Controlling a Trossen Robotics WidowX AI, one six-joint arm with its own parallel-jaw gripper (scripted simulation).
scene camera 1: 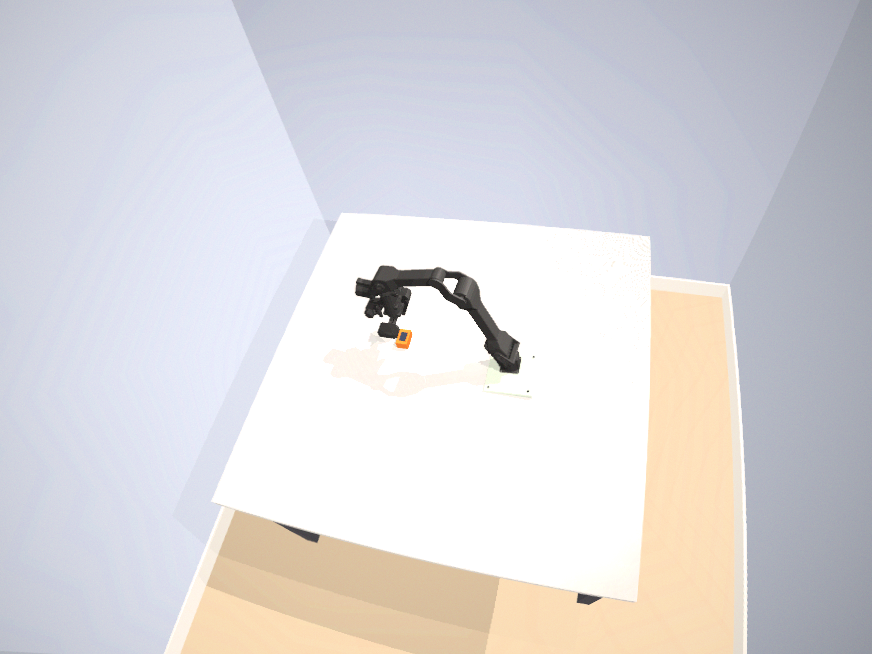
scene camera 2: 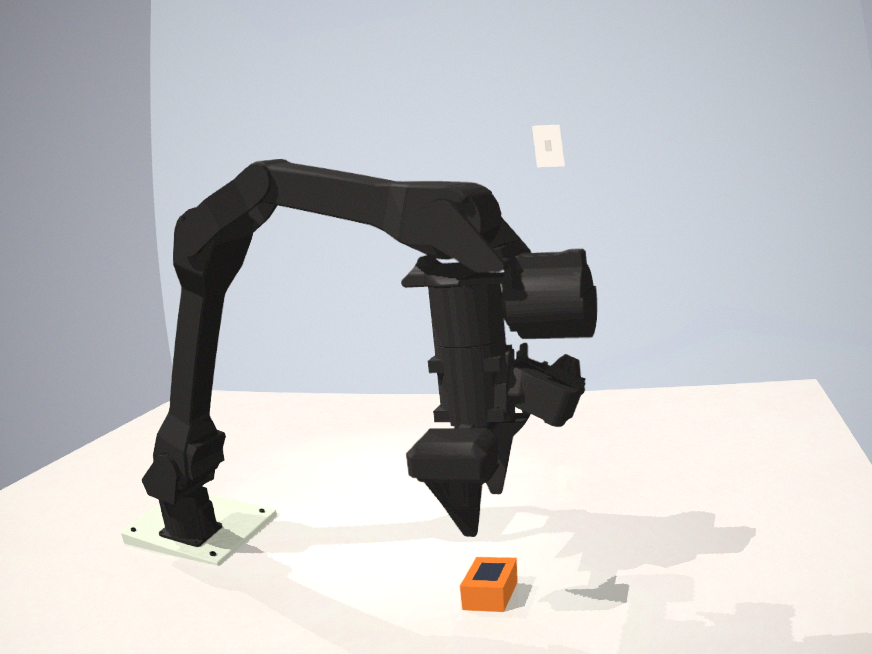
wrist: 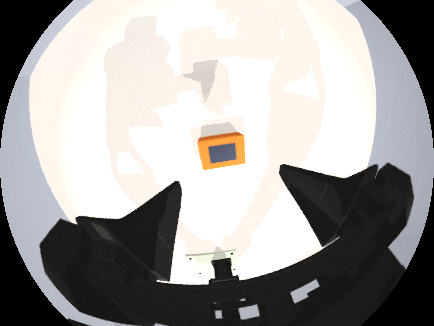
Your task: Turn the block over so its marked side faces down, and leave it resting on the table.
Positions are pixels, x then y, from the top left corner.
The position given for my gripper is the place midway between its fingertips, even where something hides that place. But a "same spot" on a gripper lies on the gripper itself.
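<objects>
My gripper (scene camera 1: 373,307), (scene camera 2: 544,365): same spot. My gripper, too, in the wrist view (232,177).
</objects>
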